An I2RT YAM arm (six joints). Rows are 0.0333 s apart.
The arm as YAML. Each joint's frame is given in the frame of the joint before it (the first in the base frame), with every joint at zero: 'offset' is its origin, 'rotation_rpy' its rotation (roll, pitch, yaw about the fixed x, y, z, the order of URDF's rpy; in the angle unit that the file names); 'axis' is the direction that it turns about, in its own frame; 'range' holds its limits. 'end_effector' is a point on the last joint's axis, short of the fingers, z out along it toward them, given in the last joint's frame.
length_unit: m
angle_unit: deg
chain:
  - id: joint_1
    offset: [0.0, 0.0, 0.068]
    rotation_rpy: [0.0, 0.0, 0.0]
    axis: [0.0, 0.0, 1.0]
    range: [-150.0, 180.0]
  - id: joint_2
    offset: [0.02, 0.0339, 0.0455]
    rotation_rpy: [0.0, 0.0, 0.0]
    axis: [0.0, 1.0, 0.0]
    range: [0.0, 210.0]
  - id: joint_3
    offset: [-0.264, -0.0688, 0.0]
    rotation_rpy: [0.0, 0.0, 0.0]
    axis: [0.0, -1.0, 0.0]
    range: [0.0, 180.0]
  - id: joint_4
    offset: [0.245, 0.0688, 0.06]
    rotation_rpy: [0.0, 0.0, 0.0]
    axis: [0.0, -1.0, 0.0]
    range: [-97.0, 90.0]
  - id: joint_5
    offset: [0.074, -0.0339, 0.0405]
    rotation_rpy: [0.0, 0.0, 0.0]
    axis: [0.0, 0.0, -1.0]
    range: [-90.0, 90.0]
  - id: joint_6
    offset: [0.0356, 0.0, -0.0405]
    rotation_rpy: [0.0, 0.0, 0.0]
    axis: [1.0, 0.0, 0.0]
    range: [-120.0, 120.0]
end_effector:
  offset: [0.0, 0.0, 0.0]
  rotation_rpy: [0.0, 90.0, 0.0]
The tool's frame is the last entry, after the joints.
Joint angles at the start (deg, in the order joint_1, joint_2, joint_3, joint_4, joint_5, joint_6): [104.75 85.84 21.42 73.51 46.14 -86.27]
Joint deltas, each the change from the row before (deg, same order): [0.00 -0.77 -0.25 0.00 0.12 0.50]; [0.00 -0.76 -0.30 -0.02 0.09 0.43]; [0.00 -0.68 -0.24 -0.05 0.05 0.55]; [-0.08 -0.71 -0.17 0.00 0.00 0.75]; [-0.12 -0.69 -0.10 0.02 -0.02 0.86]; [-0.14 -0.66 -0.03 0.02 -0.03 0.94]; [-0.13 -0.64 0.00 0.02 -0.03 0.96]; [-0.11 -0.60 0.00 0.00 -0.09 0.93]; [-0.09 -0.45 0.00 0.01 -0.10 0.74]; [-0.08 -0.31 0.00 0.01 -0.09 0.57]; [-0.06 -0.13 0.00 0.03 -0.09 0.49]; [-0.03 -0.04 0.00 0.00 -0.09 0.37]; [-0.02 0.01 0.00 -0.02 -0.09 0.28]
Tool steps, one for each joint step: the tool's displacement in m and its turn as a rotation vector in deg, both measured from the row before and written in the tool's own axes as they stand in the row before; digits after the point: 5 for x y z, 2 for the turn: [0.00105 -0.00241 -0.00109 0.37 0.09 0.88]; [0.00117 -0.00214 -0.00121 0.31 0.07 0.75]; [0.00093 -0.00196 -0.00101 0.27 0.03 0.83]; [0.00093 -0.00245 -0.00061 0.39 0.04 1.13]; [0.00080 -0.00268 -0.00031 0.45 0.05 1.29]; [0.00059 -0.00282 -0.00006 0.48 0.05 1.39]; [0.00041 -0.00284 0.00000 0.49 0.03 1.42]; [0.00026 -0.00263 -0.00003 0.43 -0.05 1.35]; [0.00016 -0.00199 0.00000 0.33 -0.07 1.06]; [0.00014 -0.00139 0.00005 0.23 -0.06 0.79]; [0.00010 -0.00064 0.00009 0.11 -0.05 0.59]; [0.00003 -0.00018 0.00006 0.02 -0.07 0.39]; [0.00002 0.00007 0.00006 -0.03 -0.07 0.26]
